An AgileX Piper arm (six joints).
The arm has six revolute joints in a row. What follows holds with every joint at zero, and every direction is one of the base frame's. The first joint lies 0.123 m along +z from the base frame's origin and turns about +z. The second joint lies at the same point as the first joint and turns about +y. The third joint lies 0.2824 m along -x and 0.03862 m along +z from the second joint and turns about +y. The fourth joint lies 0.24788 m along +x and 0.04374 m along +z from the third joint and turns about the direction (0.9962, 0, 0.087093). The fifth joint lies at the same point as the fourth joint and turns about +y. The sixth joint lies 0.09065 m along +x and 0.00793 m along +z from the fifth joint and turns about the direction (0.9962, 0, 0.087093). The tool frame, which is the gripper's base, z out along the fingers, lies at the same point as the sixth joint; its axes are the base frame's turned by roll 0, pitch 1.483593 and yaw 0 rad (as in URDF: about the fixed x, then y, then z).
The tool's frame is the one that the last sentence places.
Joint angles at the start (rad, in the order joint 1, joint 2, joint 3, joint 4, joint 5, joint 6): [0.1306, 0.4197, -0.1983, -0.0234, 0.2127, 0.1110]
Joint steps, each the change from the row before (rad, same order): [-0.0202, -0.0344, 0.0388, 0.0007, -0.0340, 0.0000]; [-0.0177, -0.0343, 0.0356, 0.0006, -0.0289, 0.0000]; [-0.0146, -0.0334, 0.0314, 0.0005, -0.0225, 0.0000]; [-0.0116, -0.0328, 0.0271, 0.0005, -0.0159, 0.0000]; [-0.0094, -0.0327, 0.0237, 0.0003, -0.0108, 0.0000]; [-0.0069, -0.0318, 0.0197, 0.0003, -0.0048, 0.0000]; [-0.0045, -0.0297, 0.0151, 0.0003, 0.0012, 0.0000]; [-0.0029, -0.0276, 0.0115, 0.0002, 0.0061, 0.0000]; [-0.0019, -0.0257, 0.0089, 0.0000, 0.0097, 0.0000]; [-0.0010, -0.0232, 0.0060, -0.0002, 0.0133, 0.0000]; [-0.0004, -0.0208, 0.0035, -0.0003, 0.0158, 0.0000]
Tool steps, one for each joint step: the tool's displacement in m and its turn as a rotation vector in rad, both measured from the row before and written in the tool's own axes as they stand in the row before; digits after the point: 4 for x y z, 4 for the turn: [0.0078, -0.0025, -0.0016, 0.0155, -0.0310, 0.0073]; [0.0073, -0.0021, -0.0018, 0.0136, -0.0289, 0.0059]; [0.0065, -0.0018, -0.0019, 0.0112, -0.0256, 0.0045]; [0.0057, -0.0014, -0.0019, 0.0089, -0.0225, 0.0034]; [0.0051, -0.0012, -0.0020, 0.0071, -0.0205, 0.0025]; [0.0044, -0.0009, -0.0019, 0.0051, -0.0174, 0.0018]; [0.0035, -0.0006, -0.0018, 0.0032, -0.0137, 0.0012]; [0.0029, -0.0005, -0.0017, 0.0020, -0.0102, 0.0008]; [0.0025, -0.0004, -0.0016, 0.0014, -0.0073, 0.0004]; [0.0020, -0.0003, -0.0015, 0.0009, -0.0040, 0.0000]; [0.0015, -0.0002, -0.0014, 0.0006, -0.0016, -0.0002]
